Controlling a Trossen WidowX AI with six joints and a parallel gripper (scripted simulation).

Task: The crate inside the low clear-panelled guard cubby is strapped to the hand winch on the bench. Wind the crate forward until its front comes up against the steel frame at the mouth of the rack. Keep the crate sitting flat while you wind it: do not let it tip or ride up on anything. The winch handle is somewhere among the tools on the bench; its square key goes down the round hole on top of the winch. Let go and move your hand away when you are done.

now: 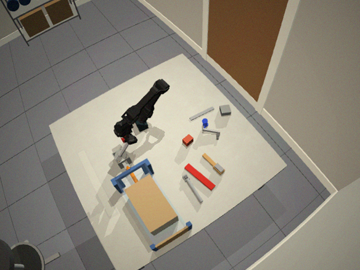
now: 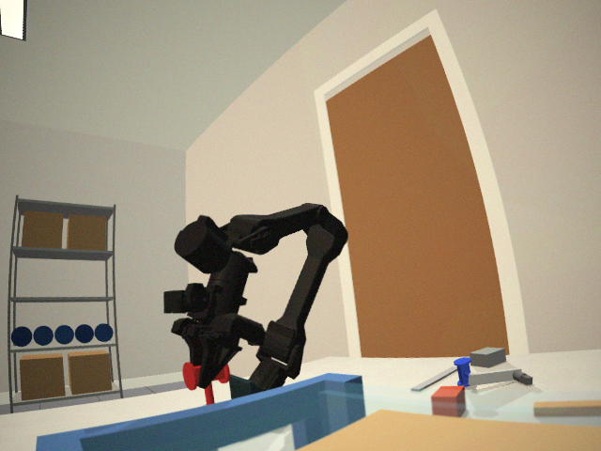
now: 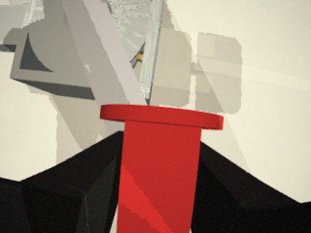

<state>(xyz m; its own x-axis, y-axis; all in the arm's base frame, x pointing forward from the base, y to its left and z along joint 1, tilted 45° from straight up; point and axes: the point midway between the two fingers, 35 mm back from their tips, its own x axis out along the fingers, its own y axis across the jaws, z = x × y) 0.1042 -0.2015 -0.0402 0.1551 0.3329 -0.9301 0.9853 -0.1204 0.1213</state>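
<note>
My gripper tip is 10 cm above the winch, 8 cm to the left of it and 3 cm short of it. Also, from my gripper tip: red bar (45 cm ahead, 27 cm to the left, 12 cm below); then red grip (2 cm to the left); then crank with blue knob (54 cm to the left, 22 cm ahead, 11 cm below).
</note>
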